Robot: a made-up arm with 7 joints. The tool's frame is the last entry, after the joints.
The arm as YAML. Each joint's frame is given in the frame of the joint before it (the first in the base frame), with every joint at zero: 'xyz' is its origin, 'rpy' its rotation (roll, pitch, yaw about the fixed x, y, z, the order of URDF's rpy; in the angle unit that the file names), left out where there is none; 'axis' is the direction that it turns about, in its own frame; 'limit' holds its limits. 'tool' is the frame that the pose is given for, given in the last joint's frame.
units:
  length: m
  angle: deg
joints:
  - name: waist
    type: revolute
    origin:
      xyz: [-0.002, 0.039, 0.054]
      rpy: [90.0, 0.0, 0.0]
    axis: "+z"
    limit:
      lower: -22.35
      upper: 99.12
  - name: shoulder
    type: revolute
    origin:
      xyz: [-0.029, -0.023, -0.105]
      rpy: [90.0, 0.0, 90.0]
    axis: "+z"
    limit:
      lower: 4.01
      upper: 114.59
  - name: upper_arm
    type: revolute
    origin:
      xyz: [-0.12, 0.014, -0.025]
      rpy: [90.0, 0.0, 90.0]
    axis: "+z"
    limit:
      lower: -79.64
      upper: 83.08
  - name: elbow
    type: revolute
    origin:
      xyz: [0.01, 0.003, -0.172]
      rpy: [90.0, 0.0, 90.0]
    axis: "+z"
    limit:
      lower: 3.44
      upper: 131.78
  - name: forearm
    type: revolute
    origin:
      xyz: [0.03, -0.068, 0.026]
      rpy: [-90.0, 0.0, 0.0]
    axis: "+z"
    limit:
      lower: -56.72
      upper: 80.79
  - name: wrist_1
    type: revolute
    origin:
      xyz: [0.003, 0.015, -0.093]
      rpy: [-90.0, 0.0, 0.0]
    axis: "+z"
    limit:
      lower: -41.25
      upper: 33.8
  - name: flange
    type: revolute
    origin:
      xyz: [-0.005, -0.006, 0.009]
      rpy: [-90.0, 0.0, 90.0]
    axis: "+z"
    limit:
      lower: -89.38
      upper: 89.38
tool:
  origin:
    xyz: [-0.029, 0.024, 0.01]
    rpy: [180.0, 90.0, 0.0]
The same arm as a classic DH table. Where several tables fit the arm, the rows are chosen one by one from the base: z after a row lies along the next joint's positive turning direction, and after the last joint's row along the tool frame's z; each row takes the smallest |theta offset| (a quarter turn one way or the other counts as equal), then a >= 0, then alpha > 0; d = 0 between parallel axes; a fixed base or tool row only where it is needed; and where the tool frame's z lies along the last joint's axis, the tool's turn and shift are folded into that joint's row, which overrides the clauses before.
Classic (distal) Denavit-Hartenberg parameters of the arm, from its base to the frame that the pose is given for. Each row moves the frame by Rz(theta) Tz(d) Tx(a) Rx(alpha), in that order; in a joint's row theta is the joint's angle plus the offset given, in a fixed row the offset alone. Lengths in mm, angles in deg.
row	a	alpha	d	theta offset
base (fixed)	-2	90	54	0
waist	23	-90	-144	-90
shoulder	14	90	-54	-90
upper_arm	3	90	-292	90
elbow	30	-90	36	0
forearm	3	-90	-161	0
wrist_1	6	90	24	-90
flange	24	-90	15	-90
tool (fixed)	0	0	29	90
Joint limits (deg, base to tool): -22.35..99.12 4.01..114.59 -79.64..83.08 3.44..131.78 -56.72..80.79 -41.25..33.8 -89.38..89.38

